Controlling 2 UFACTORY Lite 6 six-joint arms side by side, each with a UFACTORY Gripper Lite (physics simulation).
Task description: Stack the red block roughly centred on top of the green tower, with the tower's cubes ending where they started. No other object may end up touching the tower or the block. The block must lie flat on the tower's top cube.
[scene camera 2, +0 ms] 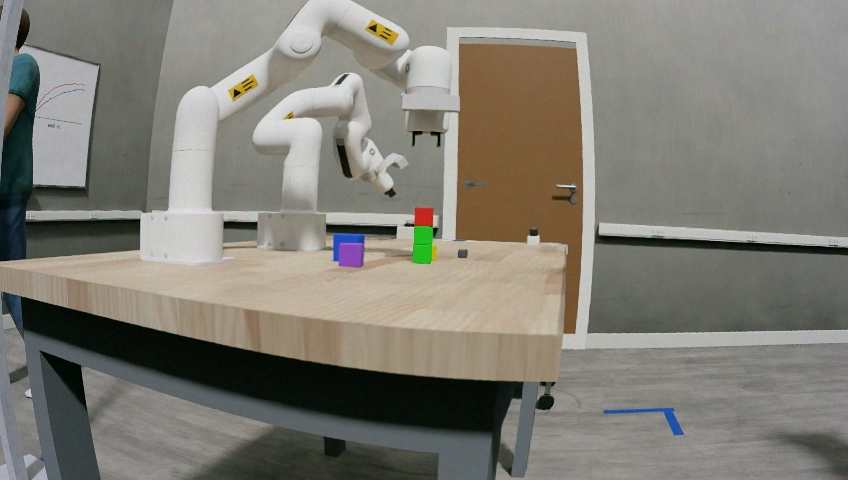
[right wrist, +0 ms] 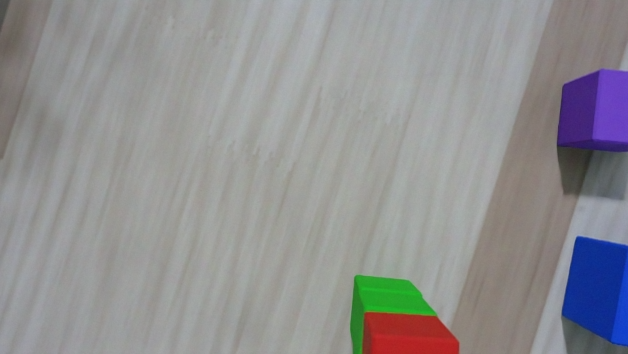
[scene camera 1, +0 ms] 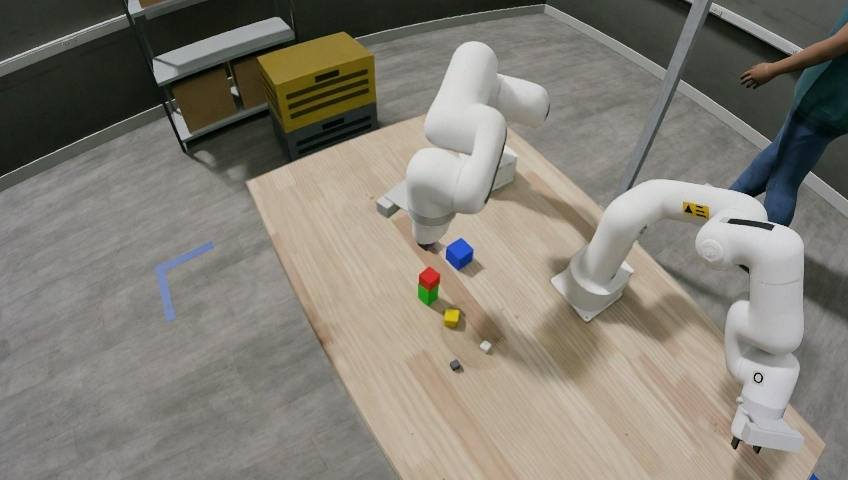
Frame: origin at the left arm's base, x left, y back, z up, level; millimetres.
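Where they show: left hand, its tool point: [scene camera 2: 388, 191] [scene camera 1: 746, 444]; right hand, its tool point: [scene camera 2: 426, 140] [scene camera 1: 431, 236]; left arm's base, origin of its link: [scene camera 2: 297, 248] [scene camera 1: 586, 288]; right arm's base, origin of its link: [scene camera 2: 189, 260].
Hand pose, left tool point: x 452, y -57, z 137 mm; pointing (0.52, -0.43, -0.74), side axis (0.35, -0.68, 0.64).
Things, the pixels of their top centre, and the offset from my left tool point.
- red block, centre of its top: [scene camera 2: 424, 207] [scene camera 1: 429, 274] dx -620, dy -260, dz -47 mm
- green tower, centre of its top: [right wrist: 398, 346] [scene camera 2: 423, 226] [scene camera 1: 428, 283] dx -621, dy -261, dz -77 mm
- blue cube, centre of its top: [scene camera 2: 349, 234] [scene camera 1: 460, 248] dx -671, dy -149, dz -94 mm
- purple cube, centre of its top: [scene camera 2: 351, 243] dx -751, dy -185, dz -103 mm
- yellow cube, centre of its top: [scene camera 1: 451, 315] dx -551, dy -249, dz -110 mm
- small white cube, centre of its top: [scene camera 1: 486, 345] dx -463, dy -225, dz -120 mm
- dark grey cube, centre of its top: [scene camera 2: 463, 249] [scene camera 1: 455, 363] dx -462, dy -297, dz -121 mm
The red block [scene camera 1: 429, 278] [scene camera 2: 423, 217] [right wrist: 411, 334] lies flat on top of the green tower [scene camera 1: 427, 293] [scene camera 2: 421, 253] [right wrist: 392, 301], roughly centred. The tower is two green cubes, upright and aligned. My right gripper [scene camera 2: 426, 140] is open and empty, high above the tower in scene camera 2; in scene camera 1 its fingers are mostly hidden under the wrist. My left gripper [scene camera 1: 746, 446] [scene camera 2: 390, 192] is open and empty, far from the tower near the table's lower right corner in scene camera 1.
A blue cube [scene camera 1: 459, 253] [scene camera 2: 340, 239] [right wrist: 595, 290] and a purple cube [scene camera 2: 351, 254] [right wrist: 611, 110] stand apart from the tower. A yellow cube [scene camera 1: 451, 318] sits near the tower with a gap. A small white cube [scene camera 1: 485, 346] and a dark grey cube [scene camera 1: 455, 365] [scene camera 2: 462, 253] lie farther off.
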